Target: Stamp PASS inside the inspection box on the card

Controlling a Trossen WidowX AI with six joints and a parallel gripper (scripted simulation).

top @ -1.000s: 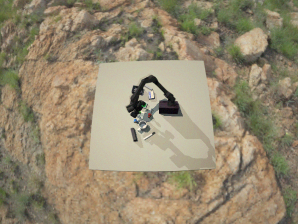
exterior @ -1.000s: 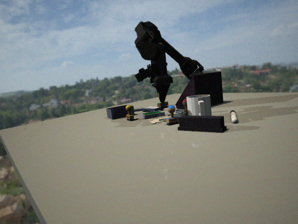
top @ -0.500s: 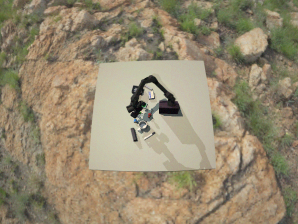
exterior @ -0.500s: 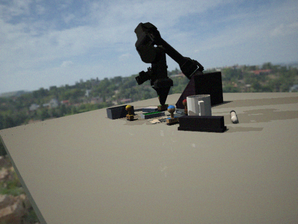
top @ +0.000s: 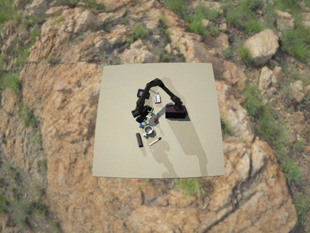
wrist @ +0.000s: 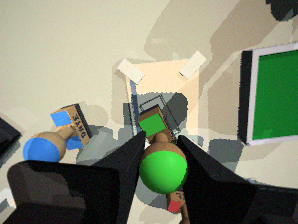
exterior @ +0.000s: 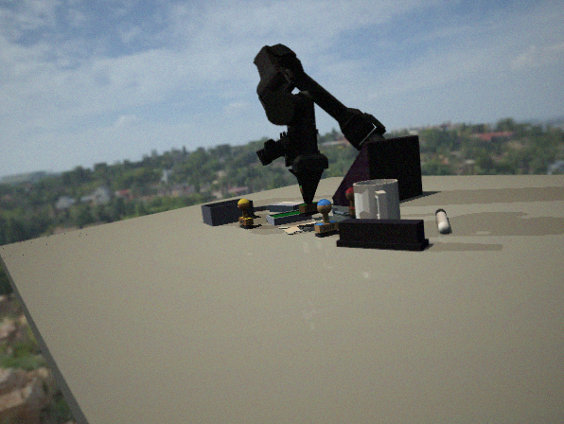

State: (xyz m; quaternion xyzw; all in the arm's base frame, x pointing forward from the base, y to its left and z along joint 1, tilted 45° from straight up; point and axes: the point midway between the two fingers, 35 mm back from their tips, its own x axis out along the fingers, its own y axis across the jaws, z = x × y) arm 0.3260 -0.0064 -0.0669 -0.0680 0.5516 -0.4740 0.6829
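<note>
Now: the cream card 10 mm to the right of my gripper tip and 50 mm below it. Also, from my gripper tip: green-knobbed stamp: right at my gripper tip; then blue-knobbed stamp: 40 mm ahead, 80 mm to the left, 30 mm below; then red-knobbed stamp: 110 mm behind, 20 mm to the left, 30 mm below.
</note>
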